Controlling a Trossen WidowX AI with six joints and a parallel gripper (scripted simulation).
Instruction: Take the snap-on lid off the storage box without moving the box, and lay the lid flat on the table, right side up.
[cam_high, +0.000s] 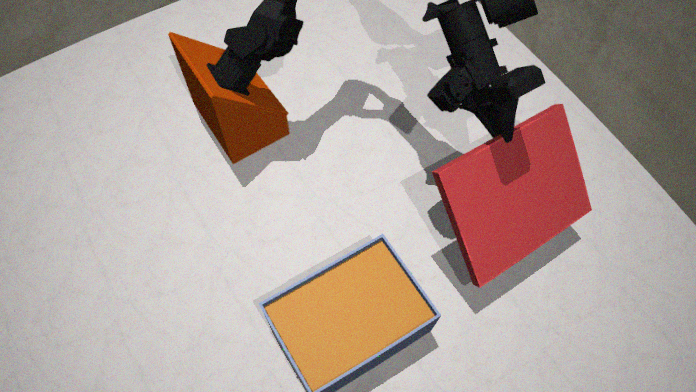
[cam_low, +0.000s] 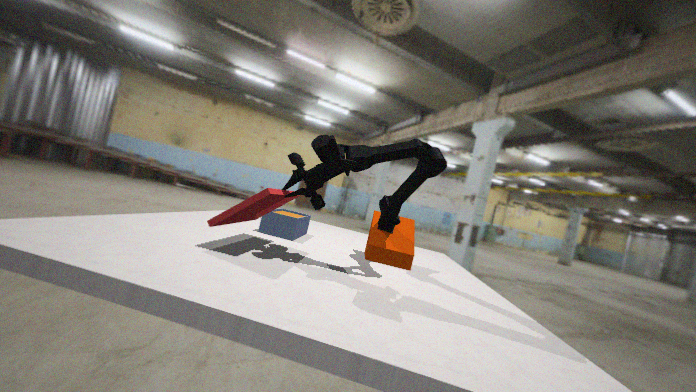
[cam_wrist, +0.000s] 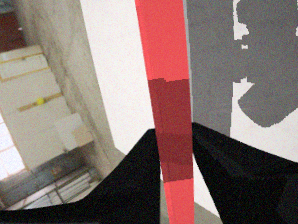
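My gripper tip is now 7 cm short of the red lid and 5 cm above it. The rest, counted from my gripper tip: storage box: 31 cm to the right, 14 cm below, 8 cm ahead.
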